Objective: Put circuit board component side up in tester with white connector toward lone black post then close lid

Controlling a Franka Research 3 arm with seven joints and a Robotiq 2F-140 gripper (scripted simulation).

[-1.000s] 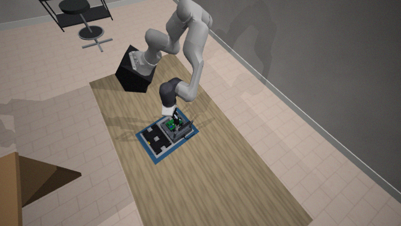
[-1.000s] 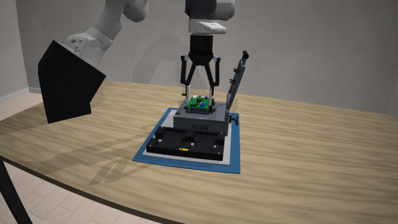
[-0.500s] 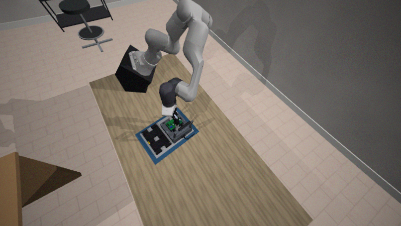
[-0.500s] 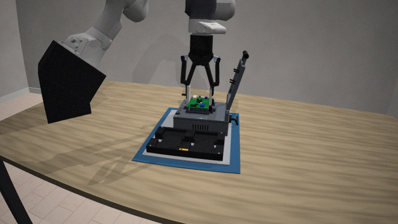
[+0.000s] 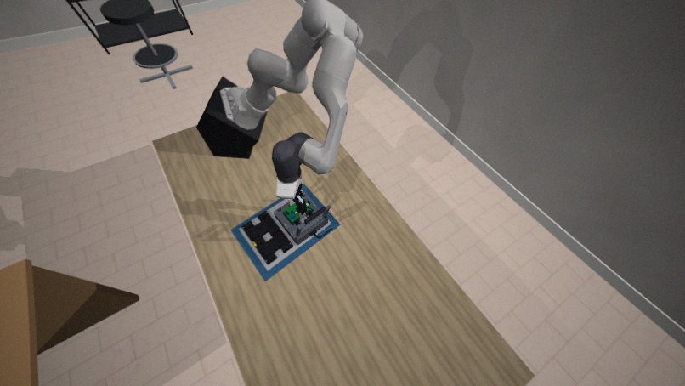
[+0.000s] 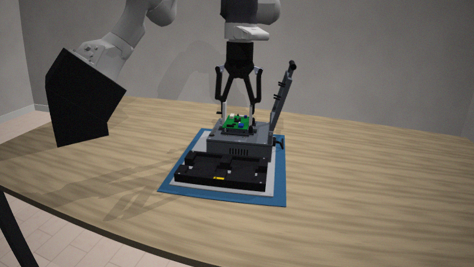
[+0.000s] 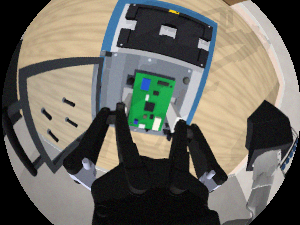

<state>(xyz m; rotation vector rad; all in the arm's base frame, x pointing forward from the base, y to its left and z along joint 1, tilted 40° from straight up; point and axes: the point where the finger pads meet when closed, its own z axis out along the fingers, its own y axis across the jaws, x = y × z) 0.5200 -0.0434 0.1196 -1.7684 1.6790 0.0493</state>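
My gripper is now 20 mm above the green circuit board. The rest, counted from my hand: tester lid 120 mm ahead, 20 mm to the left, 80 mm above.
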